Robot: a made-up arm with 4 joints.
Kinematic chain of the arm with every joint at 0, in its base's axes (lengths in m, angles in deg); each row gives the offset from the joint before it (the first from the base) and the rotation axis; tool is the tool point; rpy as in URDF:
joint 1: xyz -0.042 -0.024 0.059 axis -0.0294 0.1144 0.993
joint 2: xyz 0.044 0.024 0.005 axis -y
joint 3: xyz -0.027 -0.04 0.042 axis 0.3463 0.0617 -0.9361
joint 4: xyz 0.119 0.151 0 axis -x
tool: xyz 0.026 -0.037 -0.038 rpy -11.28 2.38 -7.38
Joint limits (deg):
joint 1: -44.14..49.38
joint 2: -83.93..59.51
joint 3: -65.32..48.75
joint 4: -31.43..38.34
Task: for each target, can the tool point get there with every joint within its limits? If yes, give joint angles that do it. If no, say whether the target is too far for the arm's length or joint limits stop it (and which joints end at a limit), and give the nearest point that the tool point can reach.
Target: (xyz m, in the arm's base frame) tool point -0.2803 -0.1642 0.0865
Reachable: no: joint limits stop it (at a limit: joint 1, joint 3, joint 4) | nearest point -0.1907 0.0380 0.0702 | short by 0.222 m
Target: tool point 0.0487 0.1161 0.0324
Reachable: yes | joints -9.59 -9.83 -38.29 -5.56
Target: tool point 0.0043 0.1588 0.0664
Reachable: yes | joints 34.72 11.97 -9.97 -10.27
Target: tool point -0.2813 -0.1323 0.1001
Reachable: no: joint limits stop it (at a limit: joint 1, joint 3, joint 4) | nearest point -0.1902 0.0383 0.0752 | short by 0.195 m
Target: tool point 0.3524 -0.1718 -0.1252
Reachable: no: too far | nearest point 0.1476 -0.0935 -0.0144 | short by 0.246 m
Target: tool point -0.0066 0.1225 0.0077
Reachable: yes | joints 4.41 -70.01 -29.11 1.04
